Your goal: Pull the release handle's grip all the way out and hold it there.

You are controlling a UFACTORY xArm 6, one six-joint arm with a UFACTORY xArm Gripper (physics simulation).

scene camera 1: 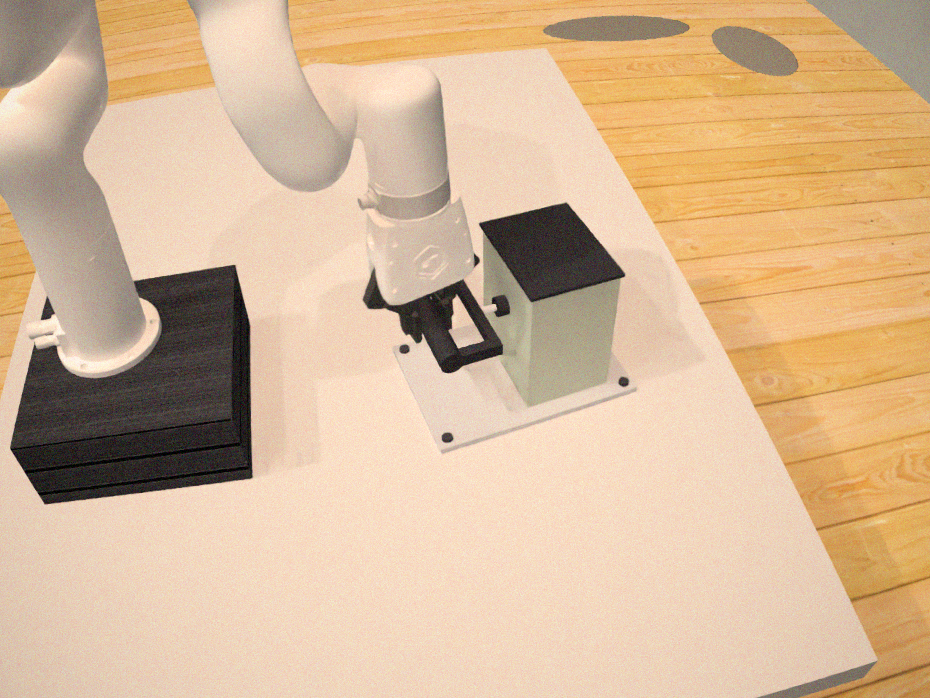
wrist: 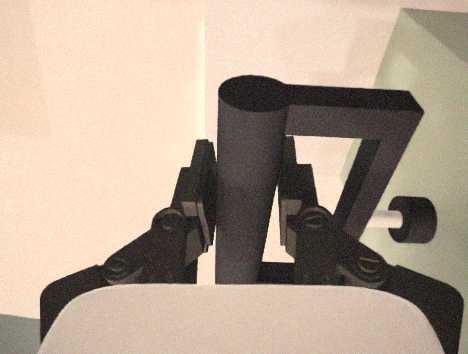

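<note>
The release handle's grip [scene camera 1: 438, 339] [wrist: 250, 155] is a black upright cylinder joined to an open rectangular black frame [scene camera 1: 489, 334] [wrist: 380, 175]. A short light rod [scene camera 1: 489, 309] [wrist: 388, 218] shows between the frame and a black round collar [scene camera 1: 501, 305] [wrist: 413, 219] on the side of the pale green housing [scene camera 1: 574, 338] [wrist: 440, 135]. My gripper [scene camera 1: 429, 319] [wrist: 246, 161] is shut on the grip, one finger on each side of the cylinder, the right finger passing through the frame's opening. The grip's lower end is hidden behind the gripper body in the wrist view.
The housing has a black lid [scene camera 1: 555, 247] and stands on a light base plate [scene camera 1: 469, 409] with black corner bolts. The robot's black pedestal [scene camera 1: 187, 375] stands on the left of the pale table [scene camera 1: 488, 571]. Wood flooring lies beyond the table's right edge.
</note>
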